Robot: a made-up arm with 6 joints.
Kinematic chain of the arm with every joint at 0, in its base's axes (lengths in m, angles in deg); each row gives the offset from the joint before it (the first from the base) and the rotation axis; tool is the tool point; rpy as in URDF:
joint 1: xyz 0 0 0.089 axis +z
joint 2: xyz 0 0 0 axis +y
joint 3: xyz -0.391 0 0.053 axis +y
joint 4: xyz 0.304 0 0.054 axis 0.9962 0 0.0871
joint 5: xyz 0 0 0 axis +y
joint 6: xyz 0.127 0 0.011 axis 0.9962 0 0.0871
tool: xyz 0 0 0 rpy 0 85 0
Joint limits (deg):
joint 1: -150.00..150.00
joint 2: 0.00..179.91
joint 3: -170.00..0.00
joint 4: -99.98..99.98
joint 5: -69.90..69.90
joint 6: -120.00..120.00
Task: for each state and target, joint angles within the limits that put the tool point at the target. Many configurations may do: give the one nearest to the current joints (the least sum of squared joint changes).
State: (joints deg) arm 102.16 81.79 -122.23 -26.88 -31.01 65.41
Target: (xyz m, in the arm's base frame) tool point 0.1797 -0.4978 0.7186
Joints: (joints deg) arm 112.37 39.20 -150.59 -23.60 -27.14 65.41
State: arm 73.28 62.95 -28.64 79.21 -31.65 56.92
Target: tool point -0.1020 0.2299 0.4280
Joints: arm 118.99 54.56 -43.95 77.53 -10.32 56.92
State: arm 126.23 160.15 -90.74 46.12 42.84 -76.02
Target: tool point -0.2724 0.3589 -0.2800
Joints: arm 119.55 167.83 -85.29 44.26 42.36 -76.02
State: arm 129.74 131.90 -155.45 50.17 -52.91 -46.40
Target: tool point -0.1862 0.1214 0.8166
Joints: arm 150.00 111.49 -170.00 5.86 -67.67 -46.40
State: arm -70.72 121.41 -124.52 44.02 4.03 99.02
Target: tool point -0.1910 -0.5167 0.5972
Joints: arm -110.46 102.70 -112.86 43.84 1.02 99.02
